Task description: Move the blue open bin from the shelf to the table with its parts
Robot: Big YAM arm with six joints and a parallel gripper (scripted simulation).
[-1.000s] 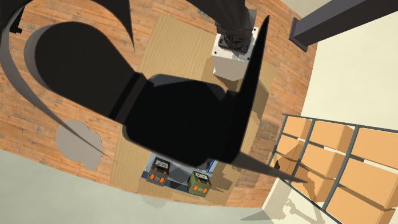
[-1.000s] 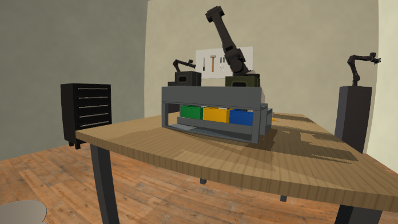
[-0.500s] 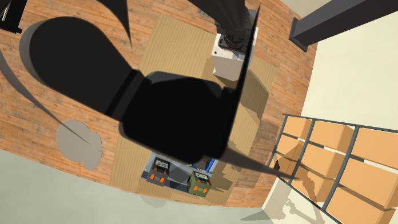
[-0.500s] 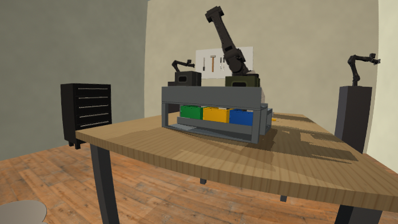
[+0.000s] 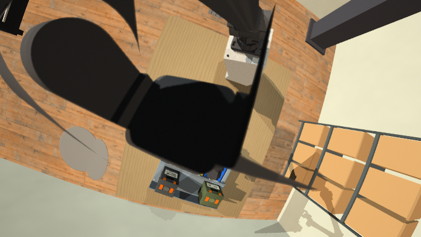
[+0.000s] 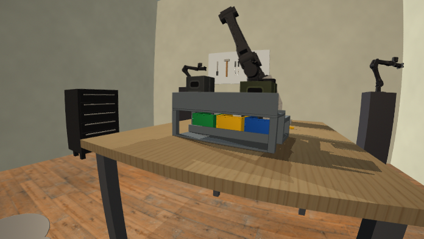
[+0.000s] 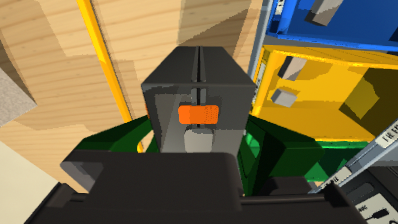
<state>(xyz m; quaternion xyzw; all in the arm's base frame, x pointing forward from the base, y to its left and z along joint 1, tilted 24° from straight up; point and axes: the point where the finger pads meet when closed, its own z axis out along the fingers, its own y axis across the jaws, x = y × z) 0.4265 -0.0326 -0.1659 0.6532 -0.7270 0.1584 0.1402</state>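
Right now my hand is 30 mm above the grey case. Also, from my hand: yellow rod 140 mm behind, 20 mm to the left, 90 mm below; green bin 150 mm ahead, 130 mm to the right, 60 mm below; yellow bin 160 mm ahead, 20 mm to the right, 60 mm below.
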